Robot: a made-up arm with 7 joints. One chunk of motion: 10 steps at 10 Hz.
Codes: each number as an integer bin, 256 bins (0 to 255) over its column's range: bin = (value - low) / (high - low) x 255, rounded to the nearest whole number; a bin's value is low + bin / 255 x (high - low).
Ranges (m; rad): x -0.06..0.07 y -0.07..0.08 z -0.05..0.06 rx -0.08..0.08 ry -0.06..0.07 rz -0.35..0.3
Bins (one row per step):
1: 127 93 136 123 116 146
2: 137 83 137 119 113 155
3: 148 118 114 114 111 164
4: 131 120 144 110 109 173
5: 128 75 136 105 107 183
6: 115 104 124 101 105 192
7: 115 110 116 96 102 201
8: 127 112 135 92 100 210
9: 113 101 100 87 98 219
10: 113 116 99 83 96 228
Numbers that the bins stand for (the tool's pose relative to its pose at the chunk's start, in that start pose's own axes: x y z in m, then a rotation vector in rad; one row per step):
1: 0.0047 -0.0153 0.0087 -0.0028 -0.0009 0.0222
2: 0.0098 -0.0212 0.0091 -0.0053 -0.0024 0.0451
3: 0.0155 -0.0006 -0.0008 -0.0085 -0.0034 0.0680
4: 0.0068 0.0006 0.0121 -0.0110 -0.0044 0.0910
5: 0.0053 -0.0259 0.0087 -0.0141 -0.0055 0.1165
6: -0.0014 -0.0088 0.0035 -0.0166 -0.0065 0.1394
7: -0.0014 -0.0053 0.0000 -0.0198 -0.0080 0.1624
8: 0.0047 -0.0041 0.0082 -0.0223 -0.0090 0.1853
9: -0.0024 -0.0106 -0.0069 -0.0254 -0.0100 0.2082
10: -0.0024 -0.0018 -0.0073 -0.0279 -0.0111 0.2312

